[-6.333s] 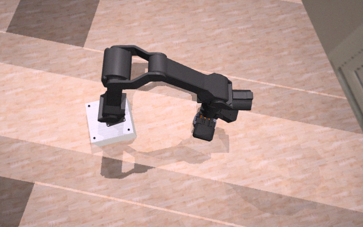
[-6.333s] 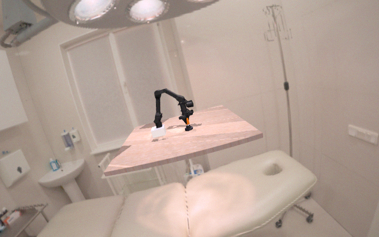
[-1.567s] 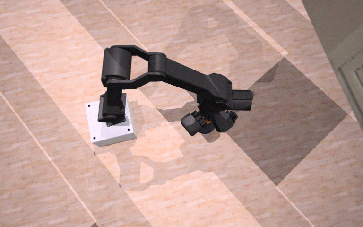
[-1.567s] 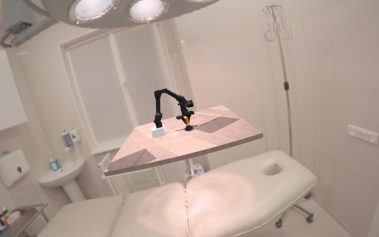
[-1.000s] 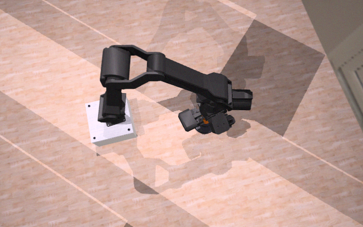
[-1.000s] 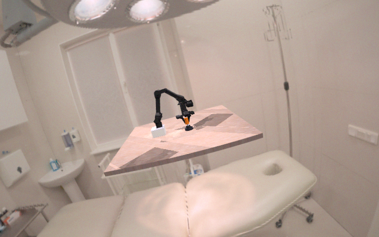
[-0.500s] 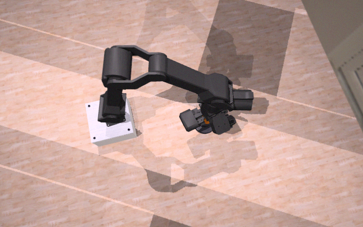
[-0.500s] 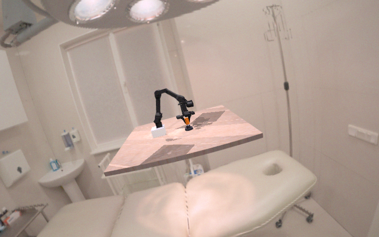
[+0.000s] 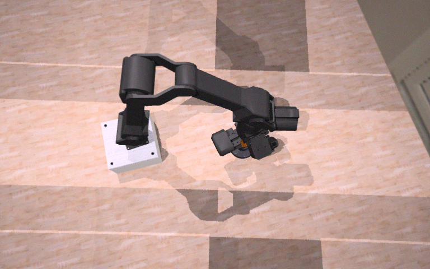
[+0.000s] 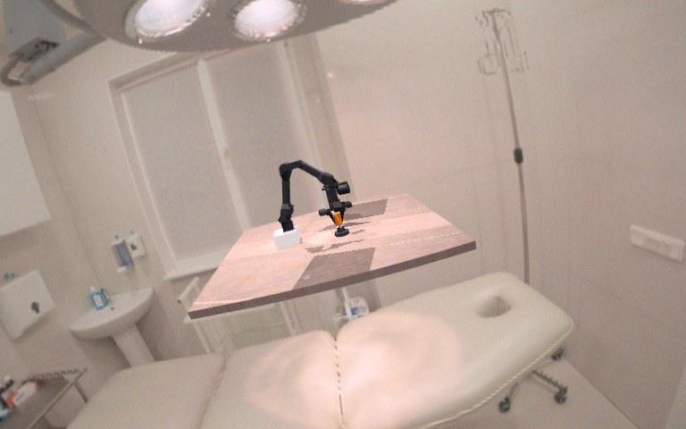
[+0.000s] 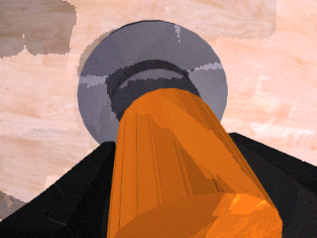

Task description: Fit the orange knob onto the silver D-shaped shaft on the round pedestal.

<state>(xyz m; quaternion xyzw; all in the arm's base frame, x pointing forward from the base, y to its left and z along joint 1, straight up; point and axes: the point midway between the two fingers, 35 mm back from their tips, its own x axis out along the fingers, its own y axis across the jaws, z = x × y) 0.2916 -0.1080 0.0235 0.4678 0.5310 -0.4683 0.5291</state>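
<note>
My gripper tip is now 30 mm below the orange knob. Round my gripper tip: round pedestal 40 mm below.
</note>
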